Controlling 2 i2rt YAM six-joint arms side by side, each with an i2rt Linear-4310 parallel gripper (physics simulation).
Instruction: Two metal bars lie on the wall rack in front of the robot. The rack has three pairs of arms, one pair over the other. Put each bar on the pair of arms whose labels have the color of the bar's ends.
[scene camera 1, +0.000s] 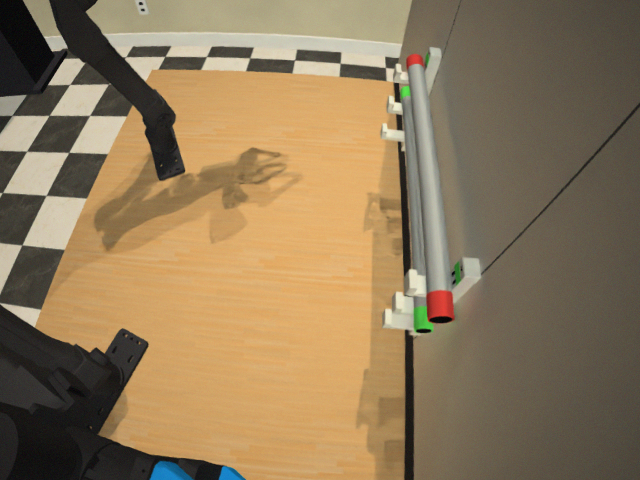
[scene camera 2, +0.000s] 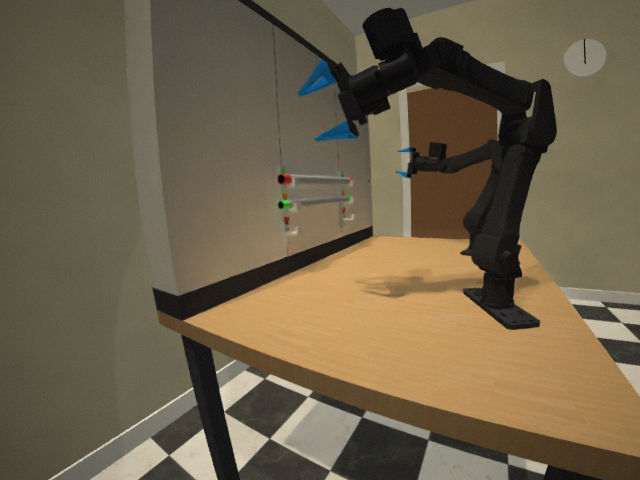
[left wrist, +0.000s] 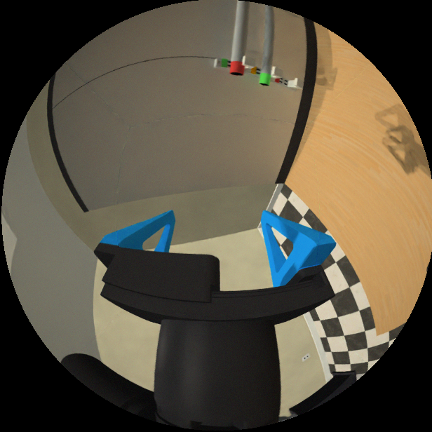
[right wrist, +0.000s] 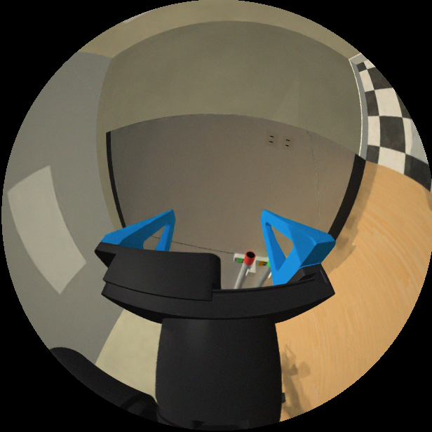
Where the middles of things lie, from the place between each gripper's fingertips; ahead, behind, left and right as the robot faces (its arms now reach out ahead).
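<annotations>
The white rack upright (scene camera 1: 401, 316) is 180 mm ahead of my left hand, and it is 650 mm to the right of that hand and 180 mm below it. With the green-ended bar (scene camera 1: 417, 244), I find 200 mm ahead of my left hand, 450 mm to the right and 180 mm below. The red-ended bar (scene camera 1: 440, 309) is 100 mm below my left hand, 450 mm to the right of it and 200 mm ahead of it.
Counted from my right hand, the white rack upright is 240 mm to the left, 180 mm ahead and 170 mm below. The red-ended bar is 90 mm below my right hand, while also being 190 mm ahead of it and 440 mm to the left of it. As for the green-ended bar, it is 440 mm to the left of my right hand, 200 mm ahead and 170 mm below.
</annotations>
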